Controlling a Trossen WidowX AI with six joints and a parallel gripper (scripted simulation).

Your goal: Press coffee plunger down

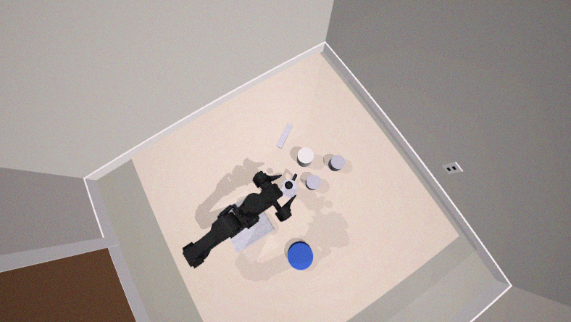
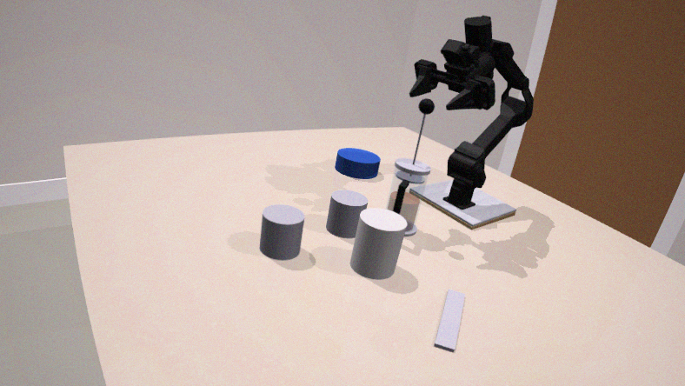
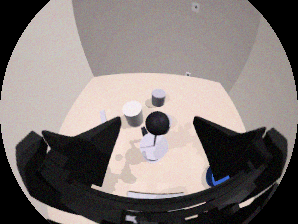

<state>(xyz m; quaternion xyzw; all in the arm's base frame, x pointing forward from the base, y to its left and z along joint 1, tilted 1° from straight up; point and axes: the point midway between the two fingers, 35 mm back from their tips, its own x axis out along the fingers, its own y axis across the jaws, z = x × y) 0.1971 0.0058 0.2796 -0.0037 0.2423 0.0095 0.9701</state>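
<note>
My gripper tip is now 20 mm short of the coffee press, 10 mm to the right of it and 140 mm above it. Round my gripper tip: flat grey bar: 150 mm ahead, 260 mm to the left, 270 mm below.
</note>
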